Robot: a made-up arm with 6 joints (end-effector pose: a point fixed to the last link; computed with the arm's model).
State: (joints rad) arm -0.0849 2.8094 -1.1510 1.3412 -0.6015 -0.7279
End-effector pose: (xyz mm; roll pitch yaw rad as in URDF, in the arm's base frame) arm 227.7 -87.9 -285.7 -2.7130 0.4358 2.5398
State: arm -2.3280 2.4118 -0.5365 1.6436 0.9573 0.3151
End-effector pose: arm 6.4 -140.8 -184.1 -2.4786 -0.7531 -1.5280
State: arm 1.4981 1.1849 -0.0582 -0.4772 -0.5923 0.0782
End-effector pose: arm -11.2 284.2 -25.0 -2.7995 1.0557 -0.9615
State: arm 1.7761 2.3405 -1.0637 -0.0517 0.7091 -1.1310
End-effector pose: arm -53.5 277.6 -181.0 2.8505 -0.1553 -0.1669
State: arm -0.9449 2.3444 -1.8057 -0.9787 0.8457 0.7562
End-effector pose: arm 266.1 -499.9 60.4 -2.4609 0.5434 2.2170
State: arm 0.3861 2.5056 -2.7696 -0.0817 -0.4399 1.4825
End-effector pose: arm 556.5 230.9 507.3 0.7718 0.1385 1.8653
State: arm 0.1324 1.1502 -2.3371 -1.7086 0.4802 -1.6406
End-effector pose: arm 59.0 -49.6 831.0 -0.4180 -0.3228 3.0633
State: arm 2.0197 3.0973 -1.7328 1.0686 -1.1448 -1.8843
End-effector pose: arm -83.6 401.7 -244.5 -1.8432 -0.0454 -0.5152
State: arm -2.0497 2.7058 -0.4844 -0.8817 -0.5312 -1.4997
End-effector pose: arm 52.4 -4.2 -234.7 -3.0246 0.4343 -2.8997
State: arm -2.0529 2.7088 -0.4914 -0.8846 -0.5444 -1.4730
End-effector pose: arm 52.1 -7.6 -235.7 -3.0193 0.4372 -2.9276
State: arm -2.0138 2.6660 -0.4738 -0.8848 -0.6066 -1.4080
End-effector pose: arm 50.6 -21.0 -231.4 -2.9652 0.4393 -2.9487
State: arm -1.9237 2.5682 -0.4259 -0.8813 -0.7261 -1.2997
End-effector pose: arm 51.2 -44.9 -218.2 -2.8512 0.4602 -2.9522
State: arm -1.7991 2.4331 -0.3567 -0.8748 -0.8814 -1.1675
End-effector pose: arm 58.7 -71.9 -195.6 -2.6959 0.5218 -2.9217
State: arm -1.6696 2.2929 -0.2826 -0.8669 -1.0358 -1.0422
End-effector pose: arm 72.7 -92.0 -168.1 -2.5341 0.6150 -2.8485
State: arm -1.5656 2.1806 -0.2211 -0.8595 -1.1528 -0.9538
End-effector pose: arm 86.4 -101.0 -144.4 -2.3999 0.6982 -2.7530
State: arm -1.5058 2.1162 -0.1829 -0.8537 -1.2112 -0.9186
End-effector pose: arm 94.4 -102.2 -131.2 -2.3221 0.7361 -2.6790
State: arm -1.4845 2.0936 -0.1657 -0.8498 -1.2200 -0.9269
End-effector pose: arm 96.5 -100.0 -127.8 -2.3004 0.7305 -2.6446
